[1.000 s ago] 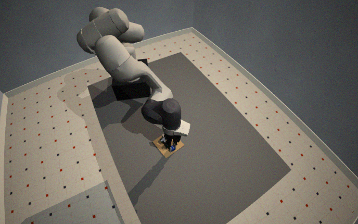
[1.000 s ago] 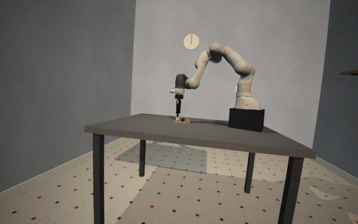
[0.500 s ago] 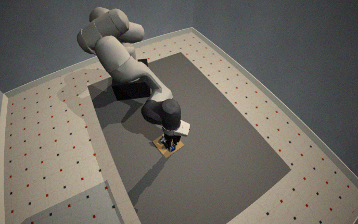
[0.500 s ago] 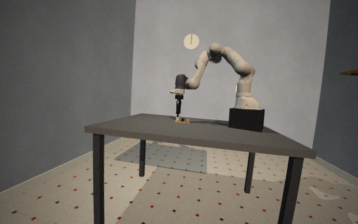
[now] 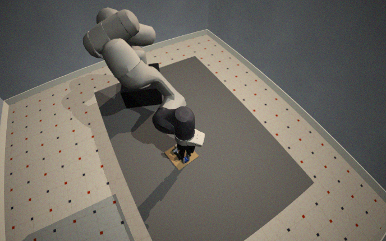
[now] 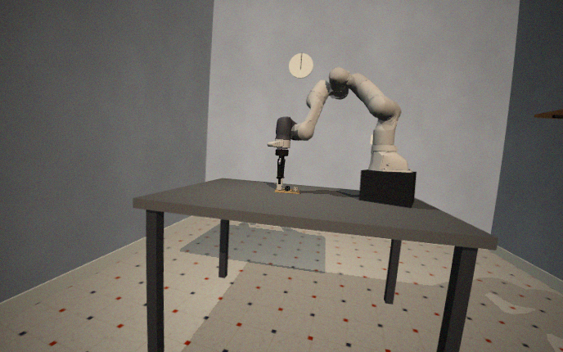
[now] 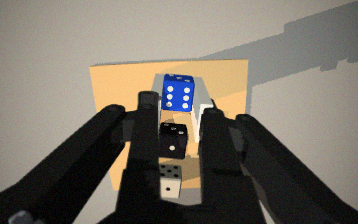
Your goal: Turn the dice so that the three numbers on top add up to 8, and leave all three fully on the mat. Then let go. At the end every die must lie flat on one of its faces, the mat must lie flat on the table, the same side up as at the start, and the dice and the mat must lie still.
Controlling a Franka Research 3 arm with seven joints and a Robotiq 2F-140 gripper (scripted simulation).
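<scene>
The blue die lies 20 mm below my hand. Also, from my hand: black die 50 mm behind, 20 mm below; then white die 90 mm behind, 10 mm to the right, 20 mm below; then tan mat 50 mm behind, 40 mm below.
</scene>
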